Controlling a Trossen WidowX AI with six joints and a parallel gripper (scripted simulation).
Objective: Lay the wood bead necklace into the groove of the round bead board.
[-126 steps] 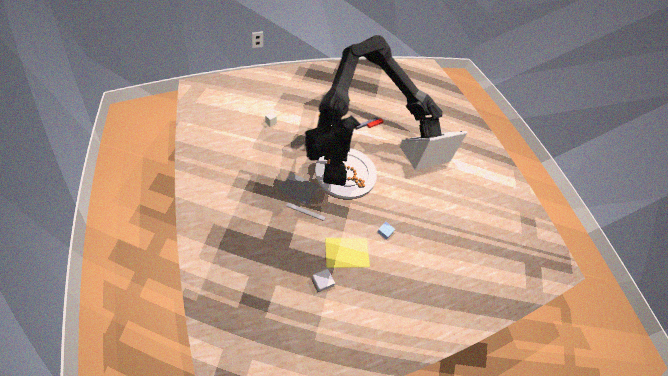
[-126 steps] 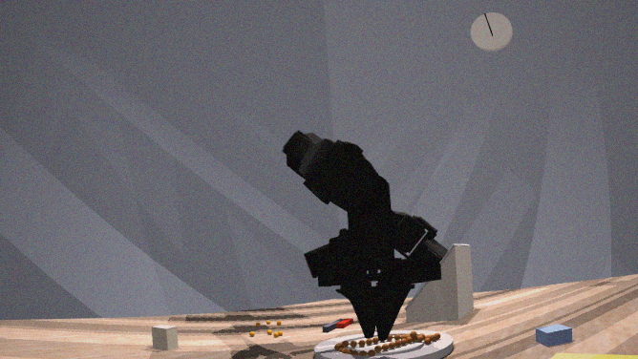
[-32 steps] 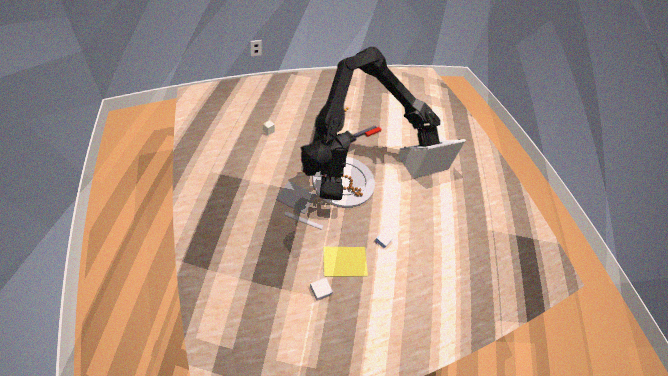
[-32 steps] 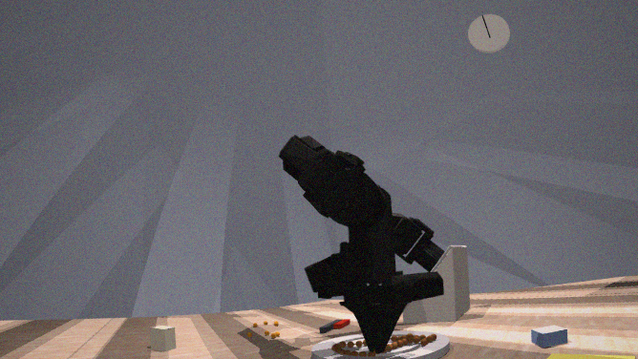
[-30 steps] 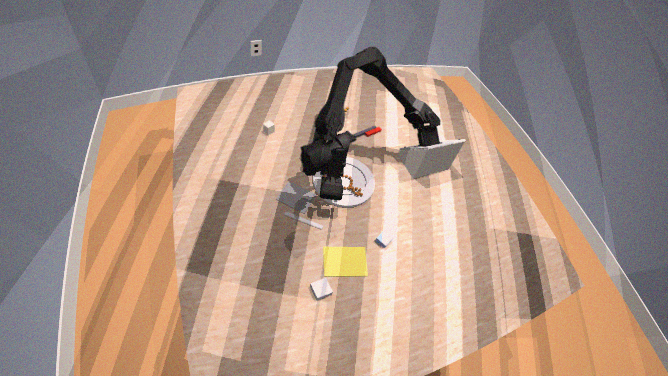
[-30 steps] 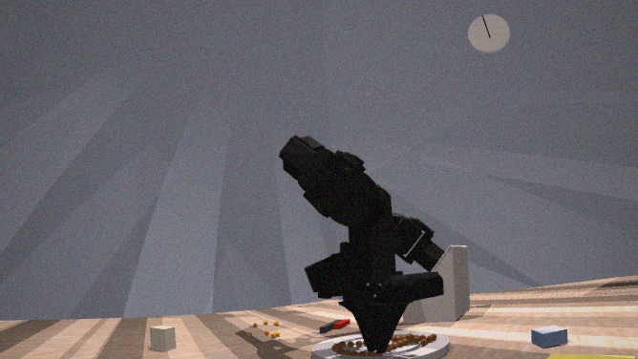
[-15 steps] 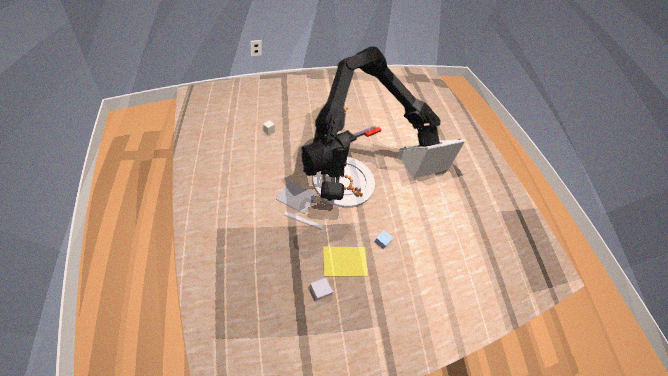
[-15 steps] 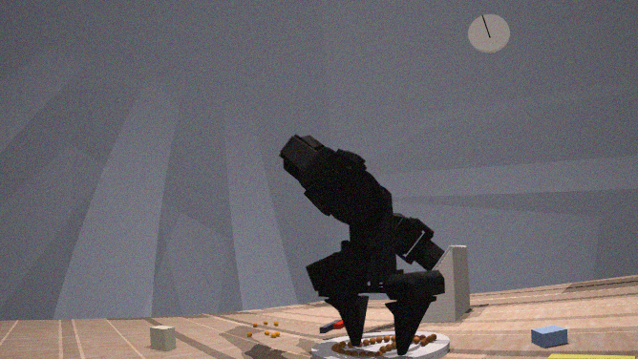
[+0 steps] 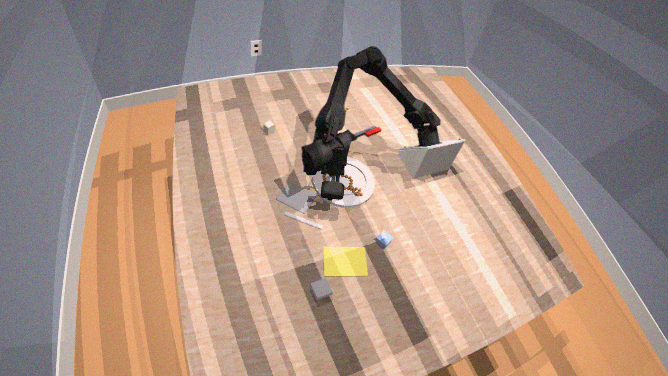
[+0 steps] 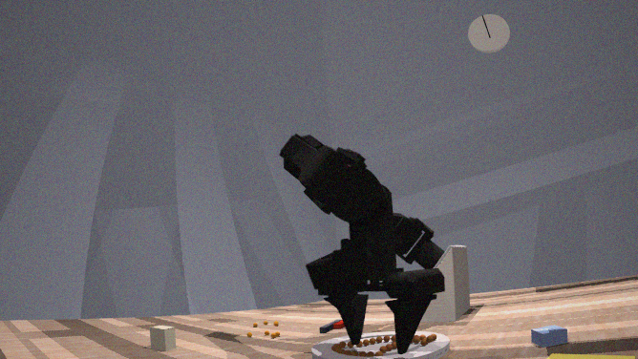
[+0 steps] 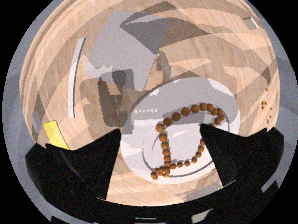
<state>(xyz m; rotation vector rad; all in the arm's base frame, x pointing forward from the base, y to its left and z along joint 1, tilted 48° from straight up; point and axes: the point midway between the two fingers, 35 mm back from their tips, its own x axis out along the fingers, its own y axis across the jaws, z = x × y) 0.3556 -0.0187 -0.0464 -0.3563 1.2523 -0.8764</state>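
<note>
Now: gripper tip 11 cm short of the grey sheet and 2 cm above it. The rest, counted from my gripper tip: yellow sheet 4 cm ahead, 24 cm to the left, 2 cm below; blue block 10 cm behind, 21 cm to the left, 1 cm below; stick 11 cm ahead, 8 cm to the left, 2 cm below.
</note>
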